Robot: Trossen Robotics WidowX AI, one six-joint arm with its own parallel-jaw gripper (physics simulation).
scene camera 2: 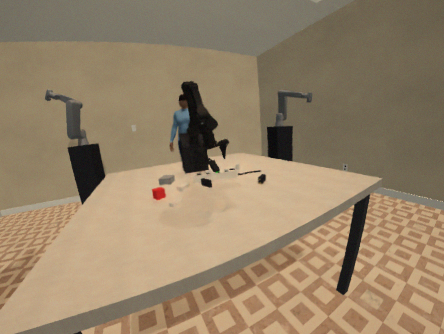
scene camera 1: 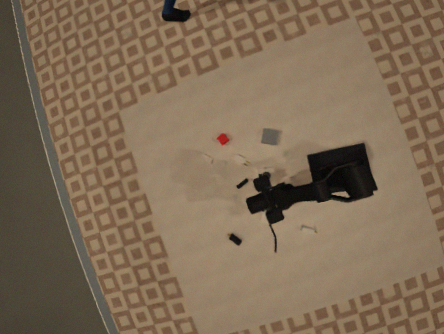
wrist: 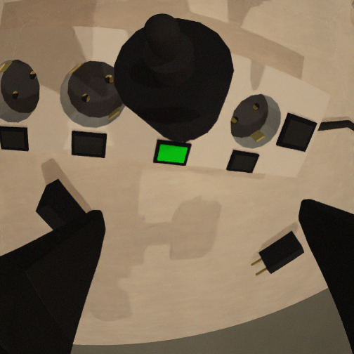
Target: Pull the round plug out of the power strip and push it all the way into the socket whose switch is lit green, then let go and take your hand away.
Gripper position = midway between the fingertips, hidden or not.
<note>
In view: my gripper point(wrist: 205, 216), a black round plug point(wrist: 174, 73), a black two-pin plug point(wrist: 284, 250), a black block point(wrist: 56, 206) and a white power strip point(wrist: 51, 115).
</note>
